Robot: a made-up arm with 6 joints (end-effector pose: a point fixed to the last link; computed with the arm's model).
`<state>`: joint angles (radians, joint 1 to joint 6).
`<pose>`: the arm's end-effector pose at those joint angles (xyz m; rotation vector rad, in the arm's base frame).
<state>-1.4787 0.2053 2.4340 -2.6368 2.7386 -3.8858</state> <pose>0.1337 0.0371 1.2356 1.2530 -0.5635 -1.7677</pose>
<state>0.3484 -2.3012 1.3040 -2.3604 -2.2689 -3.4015</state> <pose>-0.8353 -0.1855 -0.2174 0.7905 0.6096 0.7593</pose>
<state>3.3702 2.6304 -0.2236 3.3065 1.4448 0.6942</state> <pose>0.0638 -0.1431 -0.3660 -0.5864 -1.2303 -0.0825</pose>
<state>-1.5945 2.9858 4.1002 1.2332 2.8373 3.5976</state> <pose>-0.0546 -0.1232 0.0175 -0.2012 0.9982 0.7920</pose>
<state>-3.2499 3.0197 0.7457 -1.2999 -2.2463 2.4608</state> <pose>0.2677 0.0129 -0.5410 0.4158 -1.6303 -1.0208</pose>
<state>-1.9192 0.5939 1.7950 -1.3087 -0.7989 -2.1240</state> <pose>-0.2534 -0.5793 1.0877 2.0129 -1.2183 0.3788</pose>
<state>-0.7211 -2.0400 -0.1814 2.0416 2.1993 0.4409</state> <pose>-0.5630 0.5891 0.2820 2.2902 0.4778 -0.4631</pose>
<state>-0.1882 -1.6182 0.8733 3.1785 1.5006 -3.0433</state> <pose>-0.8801 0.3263 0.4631 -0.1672 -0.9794 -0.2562</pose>
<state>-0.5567 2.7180 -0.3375 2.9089 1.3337 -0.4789</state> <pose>0.0095 0.1729 -0.3820 1.8272 0.3057 2.1590</pose>
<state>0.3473 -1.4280 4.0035 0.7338 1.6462 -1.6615</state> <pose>-0.2705 -0.2211 0.1697 1.2902 0.2449 1.4173</pose>
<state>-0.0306 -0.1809 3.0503 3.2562 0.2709 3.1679</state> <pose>-0.4658 0.1693 0.8985 -0.0182 -2.9549 -0.2106</pose>
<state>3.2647 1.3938 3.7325 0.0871 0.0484 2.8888</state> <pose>-0.3984 0.1073 0.6343 0.2057 -0.7429 0.1755</pose>
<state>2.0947 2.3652 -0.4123 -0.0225 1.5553 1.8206</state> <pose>0.0740 0.1837 -0.3101 1.8400 1.1098 -1.8921</pose>
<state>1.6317 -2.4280 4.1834 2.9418 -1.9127 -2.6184</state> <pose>-0.1466 -0.1082 -0.0715 1.4074 -1.4704 0.2691</pose>
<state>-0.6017 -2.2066 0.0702 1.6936 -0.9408 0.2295</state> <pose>-0.7055 0.5076 0.0591 -0.3389 -0.8067 -2.4600</pose>
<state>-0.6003 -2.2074 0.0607 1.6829 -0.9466 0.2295</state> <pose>-0.7057 0.5043 0.0616 -0.3412 -0.8000 -2.4456</pose>
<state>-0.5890 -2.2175 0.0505 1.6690 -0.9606 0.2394</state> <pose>-0.7095 0.4924 0.0563 -0.3276 -0.7878 -2.4225</pose>
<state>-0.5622 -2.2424 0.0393 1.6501 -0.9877 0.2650</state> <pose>-0.7177 0.4668 0.0386 -0.2903 -0.7666 -2.3848</pose>
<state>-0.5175 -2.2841 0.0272 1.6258 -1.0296 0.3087</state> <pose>-0.7291 0.4249 0.0072 -0.2302 -0.7340 -2.3278</pose>
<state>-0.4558 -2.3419 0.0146 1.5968 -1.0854 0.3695</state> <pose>-0.7393 0.3669 -0.0367 -0.1543 -0.6898 -2.2482</pose>
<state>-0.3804 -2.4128 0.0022 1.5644 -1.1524 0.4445</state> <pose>-0.7430 0.2960 -0.0898 -0.0741 -0.6356 -2.1454</pose>
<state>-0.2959 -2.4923 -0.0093 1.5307 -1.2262 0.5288</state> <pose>-0.7356 0.2177 -0.1478 -0.0007 -0.5764 -2.0228</pose>
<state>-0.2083 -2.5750 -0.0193 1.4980 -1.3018 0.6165</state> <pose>-0.7154 0.1396 -0.2056 0.0582 -0.5184 -1.8885</pose>
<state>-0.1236 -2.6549 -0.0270 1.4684 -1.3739 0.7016</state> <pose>-0.6844 0.0690 -0.2590 0.0998 -0.4674 -1.7536</pose>
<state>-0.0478 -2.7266 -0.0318 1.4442 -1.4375 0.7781</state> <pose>-0.6476 0.0113 -0.3046 0.1265 -0.4273 -1.6302</pose>
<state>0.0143 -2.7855 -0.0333 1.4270 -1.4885 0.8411</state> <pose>-0.6116 -0.0311 -0.3408 0.1431 -0.3993 -1.5290</pose>
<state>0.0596 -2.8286 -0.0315 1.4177 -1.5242 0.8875</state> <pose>-0.5823 -0.0586 -0.3671 0.1546 -0.3819 -1.4571</pose>
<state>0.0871 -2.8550 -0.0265 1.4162 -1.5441 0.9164</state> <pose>-0.5632 -0.0733 -0.3842 0.1649 -0.3729 -1.4166</pose>
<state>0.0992 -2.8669 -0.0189 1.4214 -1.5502 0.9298</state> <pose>-0.5542 -0.0785 -0.3939 0.1763 -0.3701 -1.4038</pose>
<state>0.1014 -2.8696 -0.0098 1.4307 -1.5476 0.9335</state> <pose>-0.5520 -0.0781 -0.3991 0.1884 -0.3707 -1.4086</pose>
